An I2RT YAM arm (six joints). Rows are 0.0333 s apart.
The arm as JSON. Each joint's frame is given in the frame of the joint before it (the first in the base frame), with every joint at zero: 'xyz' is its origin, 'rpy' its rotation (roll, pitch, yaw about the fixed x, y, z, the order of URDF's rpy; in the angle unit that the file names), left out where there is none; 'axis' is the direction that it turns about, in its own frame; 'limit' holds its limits. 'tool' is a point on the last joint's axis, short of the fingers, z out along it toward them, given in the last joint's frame.
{
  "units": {
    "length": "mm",
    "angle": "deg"
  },
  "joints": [
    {
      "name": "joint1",
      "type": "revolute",
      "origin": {
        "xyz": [
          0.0,
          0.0,
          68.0
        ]
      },
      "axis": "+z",
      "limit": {
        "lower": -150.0,
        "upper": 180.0
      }
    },
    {
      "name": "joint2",
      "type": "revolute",
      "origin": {
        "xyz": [
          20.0,
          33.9,
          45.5
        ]
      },
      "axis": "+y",
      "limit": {
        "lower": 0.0,
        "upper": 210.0
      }
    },
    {
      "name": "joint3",
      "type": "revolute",
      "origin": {
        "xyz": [
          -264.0,
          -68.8,
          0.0
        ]
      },
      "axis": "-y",
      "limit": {
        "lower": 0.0,
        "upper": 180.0
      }
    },
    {
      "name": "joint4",
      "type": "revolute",
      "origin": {
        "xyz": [
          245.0,
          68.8,
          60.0
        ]
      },
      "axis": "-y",
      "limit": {
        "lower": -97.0,
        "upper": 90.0
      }
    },
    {
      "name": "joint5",
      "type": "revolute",
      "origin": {
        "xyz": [
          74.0,
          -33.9,
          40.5
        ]
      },
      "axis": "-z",
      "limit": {
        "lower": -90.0,
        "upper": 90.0
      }
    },
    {
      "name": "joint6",
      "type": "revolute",
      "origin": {
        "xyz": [
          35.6,
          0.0,
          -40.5
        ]
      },
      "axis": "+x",
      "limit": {
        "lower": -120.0,
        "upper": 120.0
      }
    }
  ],
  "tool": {
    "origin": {
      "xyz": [
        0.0,
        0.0,
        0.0
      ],
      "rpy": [
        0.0,
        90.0,
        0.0
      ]
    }
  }
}
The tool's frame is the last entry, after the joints.
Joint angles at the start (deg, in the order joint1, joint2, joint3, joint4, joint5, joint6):
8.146, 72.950, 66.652, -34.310, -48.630, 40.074
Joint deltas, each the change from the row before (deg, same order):
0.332, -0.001, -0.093, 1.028, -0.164, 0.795
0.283, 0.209, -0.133, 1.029, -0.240, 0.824
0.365, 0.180, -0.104, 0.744, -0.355, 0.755
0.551, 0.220, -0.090, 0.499, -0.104, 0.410
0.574, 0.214, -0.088, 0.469, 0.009, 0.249
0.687, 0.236, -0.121, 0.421, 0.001, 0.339
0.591, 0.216, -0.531, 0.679, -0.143, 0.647
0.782, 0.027, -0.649, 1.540, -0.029, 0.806
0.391, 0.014, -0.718, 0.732, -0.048, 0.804
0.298, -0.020, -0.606, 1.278, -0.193, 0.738
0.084, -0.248, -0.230, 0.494, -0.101, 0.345
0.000, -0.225, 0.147, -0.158, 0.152, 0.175
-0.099, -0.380, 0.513, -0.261, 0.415, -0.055
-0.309, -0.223, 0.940, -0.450, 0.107, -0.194
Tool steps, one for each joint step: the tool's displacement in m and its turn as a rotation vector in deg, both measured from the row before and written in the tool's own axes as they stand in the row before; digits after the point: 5 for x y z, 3 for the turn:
-0.00028, 0.00155, 0.00127, -0.614, -0.076, -0.050
-0.00072, 0.00047, 0.00200, -0.554, 0.065, 0.188
-0.00008, 0.00064, 0.00210, -0.560, 0.334, 0.257
0.00050, 0.00057, 0.00285, -0.301, 0.464, 0.044
0.00057, 0.00056, 0.00291, -0.213, 0.419, -0.109
0.00096, 0.00051, 0.00345, -0.200, 0.574, 0.015
0.00133, -0.00133, 0.00386, -0.216, 0.653, 0.462
0.00139, 0.00020, 0.00403, -0.598, 0.315, -0.162
0.00156, -0.00195, 0.00275, -0.124, 0.382, 0.651
0.00060, -0.00074, 0.00207, -0.522, 0.096, 0.094
0.00067, 0.00063, -0.00019, -0.328, -0.078, -0.079
0.00031, 0.00140, -0.00108, 0.003, -0.205, 0.011
-0.00029, 0.00347, -0.00266, 0.007, -0.671, -0.499
-0.00163, 0.00449, -0.00361, -0.190, -0.672, -0.620

